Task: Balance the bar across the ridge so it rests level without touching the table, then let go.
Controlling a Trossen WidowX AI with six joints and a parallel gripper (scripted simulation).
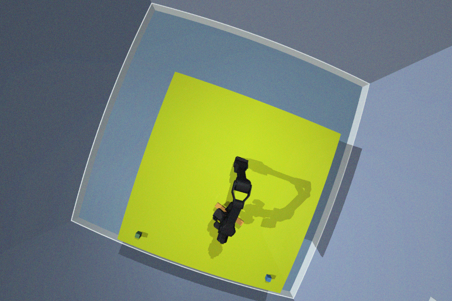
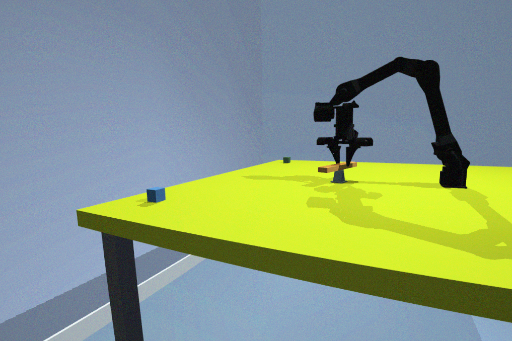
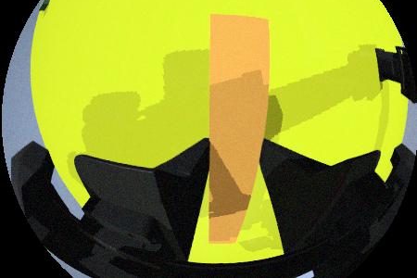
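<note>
Right now my gripper tip is 30 mm to the right of the orange bar and 10 mm short of it. Also, from my gripper tip: green cube 520 mm to the right, 400 mm ahead, 40 mm below; then blue cube 480 mm to the left, 400 mm ahead, 40 mm below.
</note>
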